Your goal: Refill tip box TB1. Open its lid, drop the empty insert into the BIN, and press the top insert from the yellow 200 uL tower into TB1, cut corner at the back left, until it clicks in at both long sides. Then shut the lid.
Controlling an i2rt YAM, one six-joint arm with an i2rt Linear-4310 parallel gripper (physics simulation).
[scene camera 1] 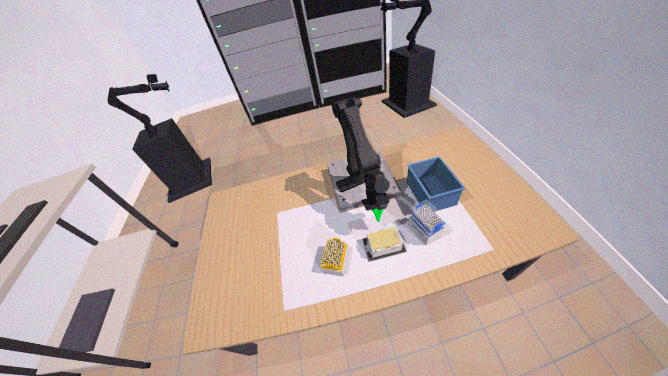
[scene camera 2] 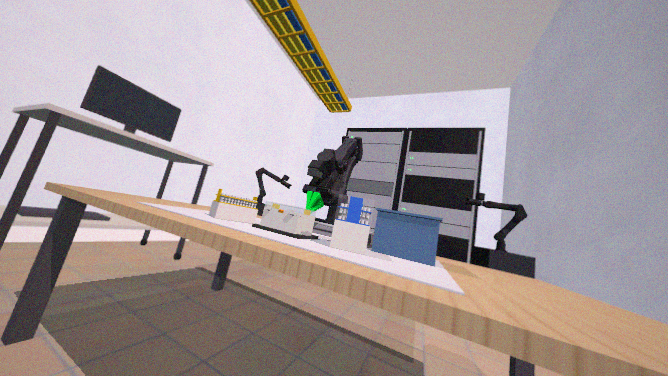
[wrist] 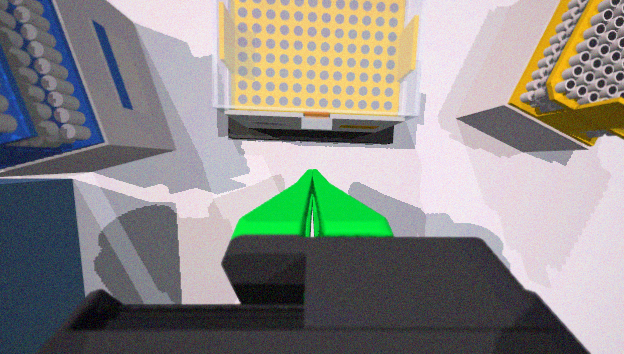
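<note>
Tip box TB1 [scene camera 1: 385, 242] [scene camera 2: 287, 220] [wrist: 315, 60] stands in a dark holder at the middle of the white mat. Its clear lid is shut, and the yellow insert with grey holes shows through it. My gripper [scene camera 1: 378, 220] [scene camera 2: 314, 201] [wrist: 312, 177] is shut and empty, its green fingertips together, above the mat beside the box on the robot's side. The yellow tower [scene camera 1: 333, 254] [scene camera 2: 235, 206] [wrist: 590, 65] holds stacked inserts full of tips. The blue BIN [scene camera 1: 435, 187] [scene camera 2: 407, 237] [wrist: 37, 240] stands near the arm's base; its floor is partly hidden.
A blue tip tower [scene camera 1: 427, 221] [scene camera 2: 352, 225] [wrist: 45, 80] stands between the BIN and TB1, on the opposite side of TB1 from the yellow tower. The white mat [scene camera 1: 300, 295] lies on the wooden table [scene camera 1: 225, 280]. Two other arms on black pedestals stand beyond the table.
</note>
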